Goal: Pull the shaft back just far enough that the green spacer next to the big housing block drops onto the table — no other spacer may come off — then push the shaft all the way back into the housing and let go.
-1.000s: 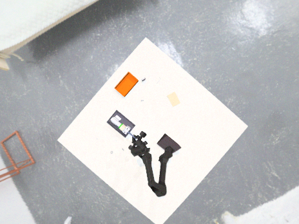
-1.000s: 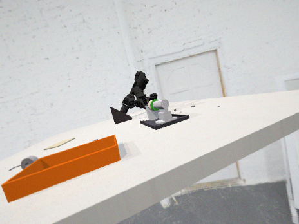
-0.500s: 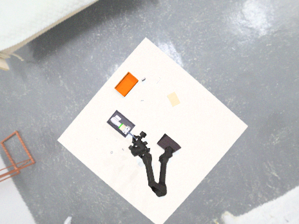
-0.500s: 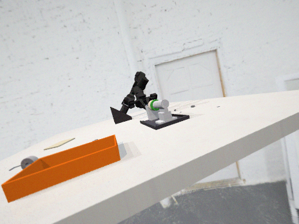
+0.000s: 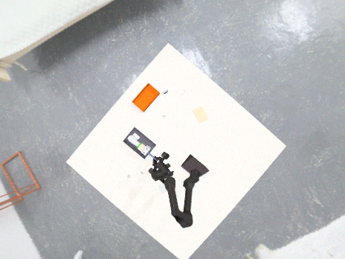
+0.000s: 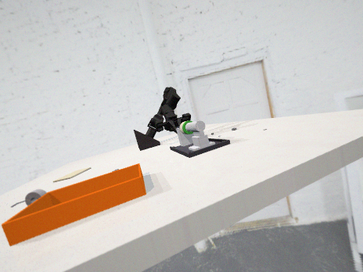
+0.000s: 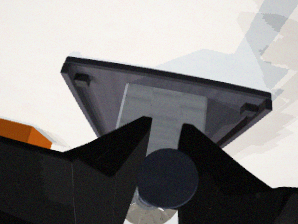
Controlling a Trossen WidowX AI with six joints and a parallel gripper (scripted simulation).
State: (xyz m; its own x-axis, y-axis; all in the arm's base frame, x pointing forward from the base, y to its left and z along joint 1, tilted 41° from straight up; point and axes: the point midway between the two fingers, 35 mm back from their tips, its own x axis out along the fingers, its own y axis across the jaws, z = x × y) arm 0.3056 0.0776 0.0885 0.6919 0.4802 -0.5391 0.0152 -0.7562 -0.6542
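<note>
Right now the dark grey shaft is 6 cm ahead of my gripper tip and 2 cm above it. From my gripper tip the other things lie so: orange tray (35 cm ahead, 31 cm to the right, 5 cm below); green spacer (14 cm ahead, 2 cm above); tan card (49 cm to the right, 7 cm behind, 5 cm below).
</note>
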